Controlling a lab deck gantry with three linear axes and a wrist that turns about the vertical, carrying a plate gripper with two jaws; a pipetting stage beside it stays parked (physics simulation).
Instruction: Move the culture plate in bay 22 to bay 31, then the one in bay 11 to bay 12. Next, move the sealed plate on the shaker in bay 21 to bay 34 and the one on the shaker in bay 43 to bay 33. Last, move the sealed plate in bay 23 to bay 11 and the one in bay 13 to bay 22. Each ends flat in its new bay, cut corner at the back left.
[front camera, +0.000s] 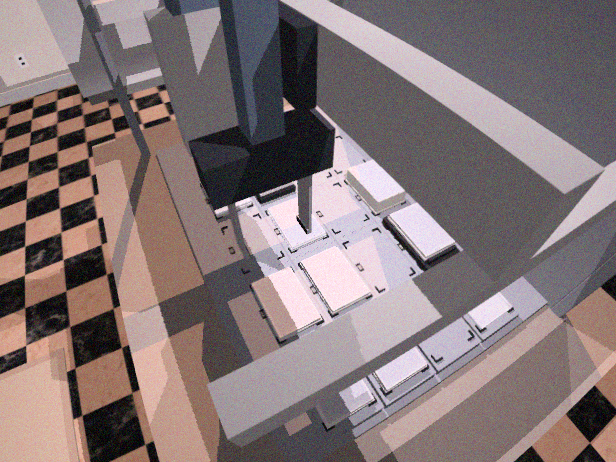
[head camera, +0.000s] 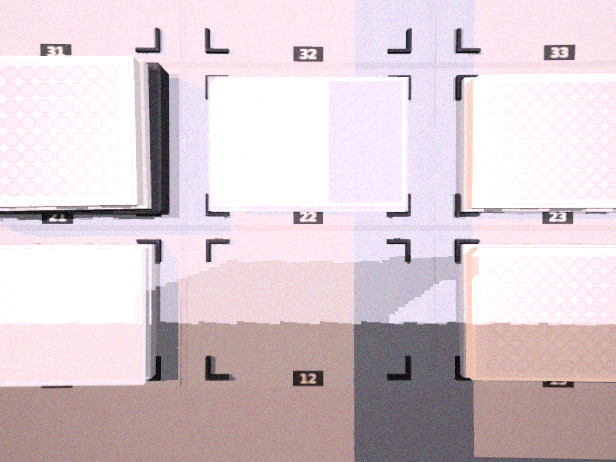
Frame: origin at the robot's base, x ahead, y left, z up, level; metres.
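Where they show: gripper, fingertip midpoint: (front camera: 274, 237); robot's base at its link origin: (front camera: 201, 184).
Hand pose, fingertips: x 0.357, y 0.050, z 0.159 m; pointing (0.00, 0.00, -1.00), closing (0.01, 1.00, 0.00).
Note:
Each offset is from my fingertips to the centre of the thing. "spot": to the spot under its first point.
The white culture plate @(dx -0.129, dy +0.100, dz -0.151 m) (front camera: 306, 237) (head camera: 270, 145) lies flat in bay 22. My gripper (front camera: 276, 244) is above the bay 22 area, its two jaws apart and no plate between them; its jaws do not show in the head view. Another culture plate @(dx -0.293, dy -0.007, dz -0.146 m) (head camera: 70, 285) is in bay 11. A sealed plate @(dx -0.288, dy +0.099, dz -0.129 m) (head camera: 65, 130) sits on the dark shaker @(dx -0.297, dy +0.101, dz -0.143 m) (head camera: 160, 145) in bay 21. Sealed plates lie in bay 23 @(spot: dx +0.043, dy +0.099, dz -0.144 m) (front camera: 336, 279) (head camera: 545, 140) and bay 13 @(spot: dx +0.046, dy +0.023, dz -0.144 m) (front camera: 302, 297) (head camera: 545, 300). The bay 43 plate @(dx +0.034, dy +0.316, dz -0.129 m) (front camera: 422, 229) sits on its shaker @(spot: dx +0.047, dy +0.270, dz -0.141 m) (front camera: 407, 245). The plates' cut corners are hard to make out.
A tall white block @(dx -0.129, dy +0.314, dz -0.138 m) (front camera: 375, 185) stands beside the bay 43 shaker. White plates @(dx +0.199, dy +0.100, dz -0.137 m) (front camera: 401, 369) @(dx +0.199, dy +0.314, dz -0.140 m) (front camera: 490, 311) and a partly hidden one @(dx +0.199, dy -0.007, dz -0.137 m) (front camera: 358, 396) lie beyond the pale beam (front camera: 300, 377). Corner marks show bays 12, 32 and 33. A grey wall (front camera: 425, 135) stands along one side.

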